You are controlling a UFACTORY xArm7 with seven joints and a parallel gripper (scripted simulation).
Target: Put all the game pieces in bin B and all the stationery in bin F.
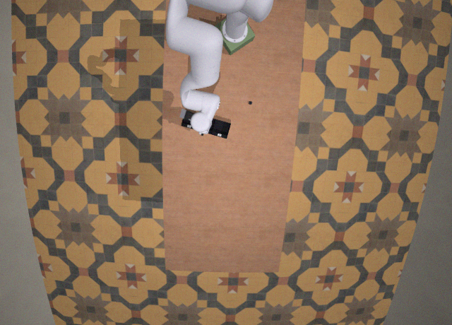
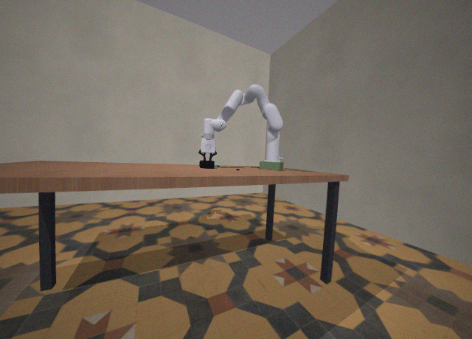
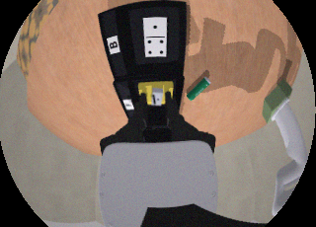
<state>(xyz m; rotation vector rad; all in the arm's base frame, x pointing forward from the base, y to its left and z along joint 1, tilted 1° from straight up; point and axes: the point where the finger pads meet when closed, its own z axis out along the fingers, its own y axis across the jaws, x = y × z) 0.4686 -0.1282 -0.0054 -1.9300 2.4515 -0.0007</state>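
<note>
Now: hand 20 mm above the pale piece. Also, from my hand: yellow block: 40 mm below; green piece: 70 mm behind, 40 mm below, 10 mm to the left; black triple bin: 20 mm below, 10 mm ahead.
</note>
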